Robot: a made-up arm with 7 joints. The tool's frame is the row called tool. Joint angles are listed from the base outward. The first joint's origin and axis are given. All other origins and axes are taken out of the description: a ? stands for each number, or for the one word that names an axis. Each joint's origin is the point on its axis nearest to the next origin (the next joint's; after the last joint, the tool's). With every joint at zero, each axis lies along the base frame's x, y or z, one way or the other. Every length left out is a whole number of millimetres.
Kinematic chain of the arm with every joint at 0, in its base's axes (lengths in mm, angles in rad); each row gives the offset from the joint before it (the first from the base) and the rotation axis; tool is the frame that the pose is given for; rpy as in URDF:
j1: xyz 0 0 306 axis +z
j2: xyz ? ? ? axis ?
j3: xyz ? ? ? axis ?
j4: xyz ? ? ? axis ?
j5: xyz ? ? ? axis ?
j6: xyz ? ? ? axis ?
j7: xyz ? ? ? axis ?
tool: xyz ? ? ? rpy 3.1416 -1.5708 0
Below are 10 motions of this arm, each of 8 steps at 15 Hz.
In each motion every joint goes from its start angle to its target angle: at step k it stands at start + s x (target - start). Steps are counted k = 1, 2, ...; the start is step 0. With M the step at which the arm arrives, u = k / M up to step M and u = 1 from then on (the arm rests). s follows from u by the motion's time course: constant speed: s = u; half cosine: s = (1 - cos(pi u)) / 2; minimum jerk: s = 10 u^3 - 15 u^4 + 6 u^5.
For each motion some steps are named. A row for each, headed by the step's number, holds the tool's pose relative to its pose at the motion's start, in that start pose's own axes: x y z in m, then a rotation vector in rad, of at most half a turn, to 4 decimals.
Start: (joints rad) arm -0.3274 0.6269 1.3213 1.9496 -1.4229 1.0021 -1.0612
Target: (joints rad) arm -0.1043 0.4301 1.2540 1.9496 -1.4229 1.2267 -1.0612
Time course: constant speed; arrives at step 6
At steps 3, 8:
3: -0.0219 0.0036 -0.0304 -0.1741 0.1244 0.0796
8: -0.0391 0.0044 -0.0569 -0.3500 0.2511 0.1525

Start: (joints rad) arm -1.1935 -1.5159 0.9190 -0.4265 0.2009 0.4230 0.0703
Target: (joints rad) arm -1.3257 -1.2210 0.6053 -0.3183 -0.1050 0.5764 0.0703
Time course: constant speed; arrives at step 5
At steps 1, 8:
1: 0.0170 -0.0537 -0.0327 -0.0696 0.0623 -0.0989
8: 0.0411 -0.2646 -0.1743 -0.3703 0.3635 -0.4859

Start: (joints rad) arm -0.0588 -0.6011 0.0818 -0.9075 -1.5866 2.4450 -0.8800
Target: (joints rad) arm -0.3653 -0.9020 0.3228 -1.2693 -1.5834 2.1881 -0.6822
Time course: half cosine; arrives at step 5
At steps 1, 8:
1: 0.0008 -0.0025 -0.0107 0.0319 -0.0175 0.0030
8: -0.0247 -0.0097 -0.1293 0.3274 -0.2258 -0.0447

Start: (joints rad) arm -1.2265 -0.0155 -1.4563 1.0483 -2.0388 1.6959 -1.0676
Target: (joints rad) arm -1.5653 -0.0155 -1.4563 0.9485 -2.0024 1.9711 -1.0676
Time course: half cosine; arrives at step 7
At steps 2, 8:
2: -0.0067 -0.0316 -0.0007 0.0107 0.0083 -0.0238
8: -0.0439 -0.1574 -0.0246 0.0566 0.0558 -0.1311

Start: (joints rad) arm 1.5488 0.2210 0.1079 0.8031 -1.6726 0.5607 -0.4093
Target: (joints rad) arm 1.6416 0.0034 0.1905 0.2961 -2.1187 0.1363 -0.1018
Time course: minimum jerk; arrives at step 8
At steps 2, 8:
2: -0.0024 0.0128 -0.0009 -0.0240 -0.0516 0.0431
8: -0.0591 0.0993 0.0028 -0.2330 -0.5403 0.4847

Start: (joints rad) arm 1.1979 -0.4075 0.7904 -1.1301 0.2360 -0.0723 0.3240
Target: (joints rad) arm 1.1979 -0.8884 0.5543 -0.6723 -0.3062 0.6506 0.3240
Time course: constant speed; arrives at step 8
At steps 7, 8:
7: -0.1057 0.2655 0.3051 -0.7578 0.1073 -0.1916
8: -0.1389 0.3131 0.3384 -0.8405 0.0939 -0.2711

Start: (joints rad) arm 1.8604 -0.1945 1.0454 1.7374 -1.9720 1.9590 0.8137
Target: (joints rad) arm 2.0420 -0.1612 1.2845 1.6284 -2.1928 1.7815 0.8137
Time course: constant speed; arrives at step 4
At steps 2, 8:
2: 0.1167 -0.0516 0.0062 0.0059 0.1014 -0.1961
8: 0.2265 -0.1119 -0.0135 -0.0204 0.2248 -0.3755

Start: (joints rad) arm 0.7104 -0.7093 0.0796 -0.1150 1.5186 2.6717 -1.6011
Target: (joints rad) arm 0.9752 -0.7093 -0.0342 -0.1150 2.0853 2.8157 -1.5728
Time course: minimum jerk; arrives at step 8
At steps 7, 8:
7: 0.0091 -0.0706 -0.1888 0.0300 -0.6242 0.2466
8: 0.0098 -0.0714 -0.1919 0.0305 -0.6349 0.2493

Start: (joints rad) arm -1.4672 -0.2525 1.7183 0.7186 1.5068 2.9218 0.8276
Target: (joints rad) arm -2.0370 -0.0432 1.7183 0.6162 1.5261 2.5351 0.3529
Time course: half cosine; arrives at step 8
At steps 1, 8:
1: -0.0026 -0.0029 0.0022 0.0099 -0.0208 -0.0154
8: -0.0575 -0.0548 0.0353 0.3723 -0.4767 -0.5537

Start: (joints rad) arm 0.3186 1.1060 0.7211 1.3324 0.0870 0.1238 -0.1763
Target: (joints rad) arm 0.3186 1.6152 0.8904 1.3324 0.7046 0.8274 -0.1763
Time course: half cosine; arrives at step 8
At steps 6, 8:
6: -0.0986 -0.2765 -0.1532 0.2180 0.8579 -0.1766
8: -0.1253 -0.3235 -0.1629 0.2710 0.9832 -0.1980

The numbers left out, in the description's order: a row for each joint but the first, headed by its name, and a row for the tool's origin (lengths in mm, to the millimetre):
j2: xyz 0 -47 0, axis -y
j3: xyz 0 0 346, axis +z
j4: xyz 19 63 0, axis +y
j5: xyz -28 0 538, axis +z
j6: xyz 0 -88 0, axis -y
j7: xyz 9 0 68, axis +x
tool: xyz 0 0 0

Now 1 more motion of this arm.
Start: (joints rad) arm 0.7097 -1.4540 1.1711 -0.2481 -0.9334 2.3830 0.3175
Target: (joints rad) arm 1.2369 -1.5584 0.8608 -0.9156 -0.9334 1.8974 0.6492
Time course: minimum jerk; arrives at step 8
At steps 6, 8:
6: 0.0766 -0.2180 0.0064 0.0279 -0.1709 0.2224
8: 0.0954 -0.2457 0.0032 0.0284 -0.1798 0.2603

